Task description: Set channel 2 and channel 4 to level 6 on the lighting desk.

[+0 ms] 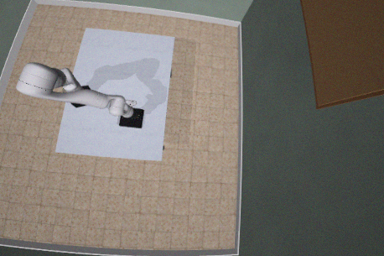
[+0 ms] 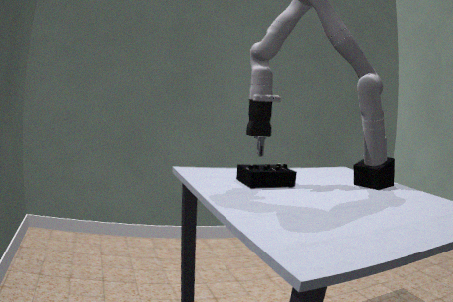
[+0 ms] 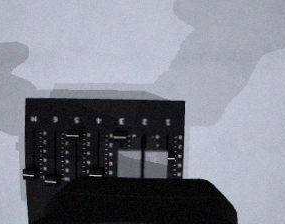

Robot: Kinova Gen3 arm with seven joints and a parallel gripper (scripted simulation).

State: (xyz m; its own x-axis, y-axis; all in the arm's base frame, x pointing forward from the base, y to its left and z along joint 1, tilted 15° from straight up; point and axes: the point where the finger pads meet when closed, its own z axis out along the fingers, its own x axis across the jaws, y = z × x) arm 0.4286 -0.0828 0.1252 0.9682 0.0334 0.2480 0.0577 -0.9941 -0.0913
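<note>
The channel 2 cap lies 2 cm to the right of my hand and 5 cm below it. From my hand the other things lie so: channel 4 cap 4 cm behind, 3 cm to the right, 5 cm below; channel 1 cap 2 cm ahead, 1 cm to the right, 5 cm below; channel 3 cap 2 cm behind, 5 cm below.
</note>
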